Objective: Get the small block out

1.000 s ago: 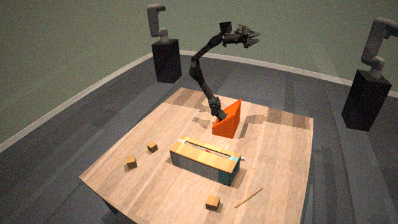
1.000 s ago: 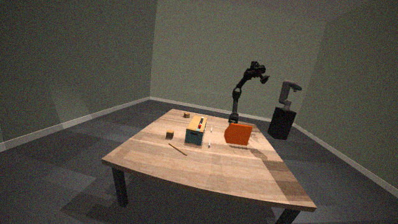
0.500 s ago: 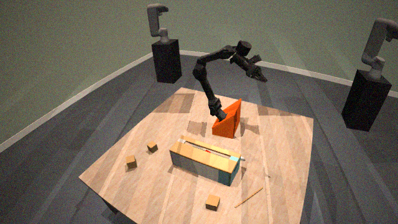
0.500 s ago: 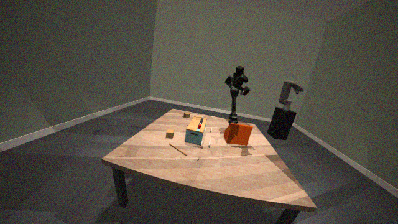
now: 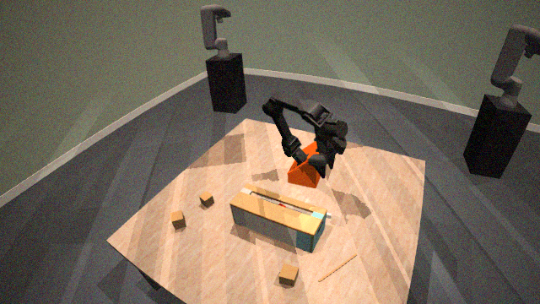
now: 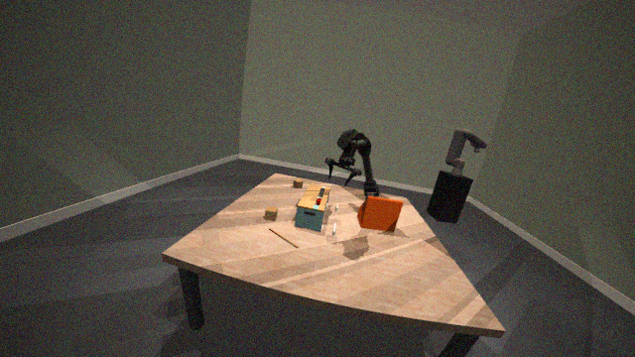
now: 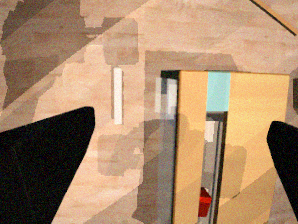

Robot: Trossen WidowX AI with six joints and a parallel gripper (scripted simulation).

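My gripper tip is 50 mm short of the long box, 170 mm to the left of it and 220 mm above it. From my gripper tip the other things lie so: thin stick: 220 mm ahead, 120 mm to the left, 280 mm below; then red block: 60 mm ahead, 180 mm to the right, 190 mm below.
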